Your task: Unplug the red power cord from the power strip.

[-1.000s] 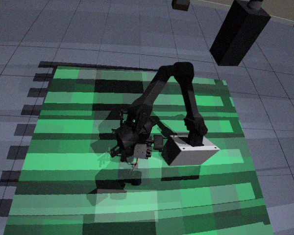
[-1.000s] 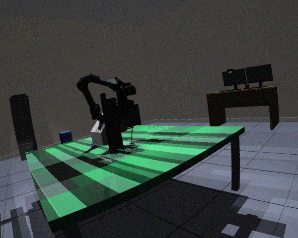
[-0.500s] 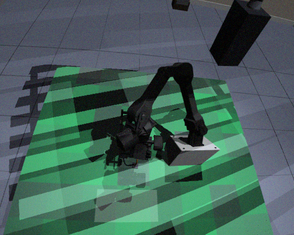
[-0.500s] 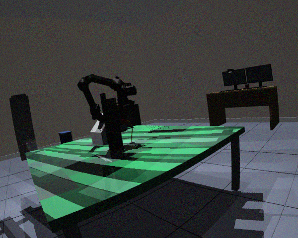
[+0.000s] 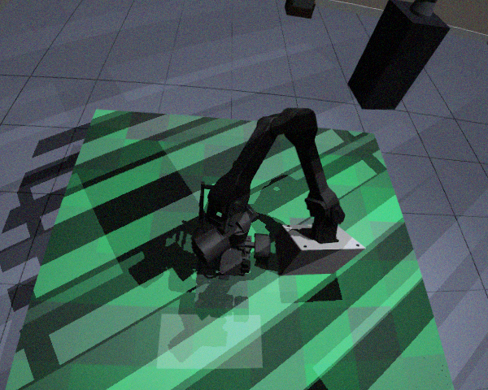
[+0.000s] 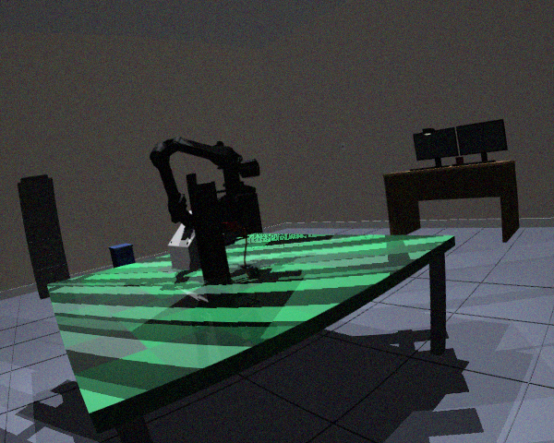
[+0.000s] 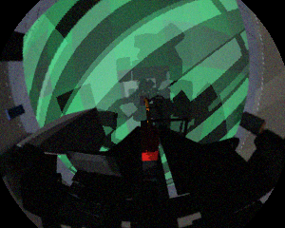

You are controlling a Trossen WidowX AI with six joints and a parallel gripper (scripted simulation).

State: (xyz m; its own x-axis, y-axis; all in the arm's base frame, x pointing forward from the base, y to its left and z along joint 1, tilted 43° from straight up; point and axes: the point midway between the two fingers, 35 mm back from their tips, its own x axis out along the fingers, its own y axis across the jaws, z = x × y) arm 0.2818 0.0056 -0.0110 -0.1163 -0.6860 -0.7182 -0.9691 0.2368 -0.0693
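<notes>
My gripper tip is now 50 mm to the left of the red plug and 10 mm past it.
</notes>
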